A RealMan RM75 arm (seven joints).
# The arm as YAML. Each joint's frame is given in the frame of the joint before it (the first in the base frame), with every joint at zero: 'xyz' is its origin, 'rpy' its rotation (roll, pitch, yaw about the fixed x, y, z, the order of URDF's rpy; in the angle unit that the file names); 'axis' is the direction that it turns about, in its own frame. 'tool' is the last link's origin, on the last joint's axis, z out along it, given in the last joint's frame.
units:
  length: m
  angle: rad
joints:
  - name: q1
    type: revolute
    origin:
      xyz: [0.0, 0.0, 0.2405]
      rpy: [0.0, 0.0, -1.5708]
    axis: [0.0, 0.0, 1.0]
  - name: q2
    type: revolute
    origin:
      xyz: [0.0, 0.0, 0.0]
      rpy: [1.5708, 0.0, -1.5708]
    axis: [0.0, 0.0, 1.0]
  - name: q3
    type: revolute
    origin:
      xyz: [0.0, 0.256, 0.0]
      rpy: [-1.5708, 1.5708, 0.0]
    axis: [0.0, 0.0, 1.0]
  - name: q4
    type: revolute
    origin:
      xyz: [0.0, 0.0, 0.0]
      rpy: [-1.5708, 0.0, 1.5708]
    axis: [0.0, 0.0, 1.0]
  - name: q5
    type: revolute
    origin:
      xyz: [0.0, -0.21, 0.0]
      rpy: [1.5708, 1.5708, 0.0]
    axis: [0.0, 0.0, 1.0]
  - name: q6
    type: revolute
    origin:
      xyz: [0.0, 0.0, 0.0]
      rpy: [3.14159, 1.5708, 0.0]
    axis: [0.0, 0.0, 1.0]
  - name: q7
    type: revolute
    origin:
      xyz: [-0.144, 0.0, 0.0]
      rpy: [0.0, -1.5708, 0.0]
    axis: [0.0, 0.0, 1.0]
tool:
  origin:
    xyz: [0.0, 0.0, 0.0]
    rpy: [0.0, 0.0, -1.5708]
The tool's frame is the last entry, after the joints.
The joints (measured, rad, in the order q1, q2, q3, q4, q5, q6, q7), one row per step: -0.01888 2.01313 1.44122 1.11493 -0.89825 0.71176 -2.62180; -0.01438 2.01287 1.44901 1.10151 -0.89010 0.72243 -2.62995; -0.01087 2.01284 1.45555 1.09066 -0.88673 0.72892 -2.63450; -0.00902 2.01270 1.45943 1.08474 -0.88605 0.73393 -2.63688; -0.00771 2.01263 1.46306 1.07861 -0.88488 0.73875 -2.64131; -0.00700 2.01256 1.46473 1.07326 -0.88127 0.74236 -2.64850; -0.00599 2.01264 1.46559 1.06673 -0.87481 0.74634 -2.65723; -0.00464 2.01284 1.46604 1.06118 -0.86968 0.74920 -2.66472; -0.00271 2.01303 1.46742 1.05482 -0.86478 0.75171 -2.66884; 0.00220 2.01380 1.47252 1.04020 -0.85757 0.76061 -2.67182; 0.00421 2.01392 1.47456 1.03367 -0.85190 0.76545 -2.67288; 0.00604 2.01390 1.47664 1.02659 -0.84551 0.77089 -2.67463
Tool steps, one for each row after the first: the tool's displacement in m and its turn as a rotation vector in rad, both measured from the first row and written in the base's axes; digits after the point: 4 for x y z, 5 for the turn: 0.0019 0.0005 0.0009 0.00259 0.00336 -0.00007; 0.0039 0.0009 0.0014 0.00403 0.00418 -0.00227; 0.0049 0.0009 0.0017 0.00412 0.00423 -0.00217; 0.0060 0.0008 0.0019 0.00473 0.00308 -0.00189; 0.0070 0.0006 0.0020 0.00610 0.00146 -0.00087; 0.0079 0.0004 0.0018 0.00771 0.00128 0.00003; 0.0085 0.0003 0.0016 0.00893 0.00066 0.00111; 0.0094 0.0004 0.0014 0.00977 0.00225 -0.00041; 0.0111 0.0006 0.0012 0.00902 0.00931 -0.00397; 0.0117 0.0007 0.0013 0.00919 0.01496 -0.00579; 0.0125 0.0007 0.0015 0.00954 0.02075 -0.00763
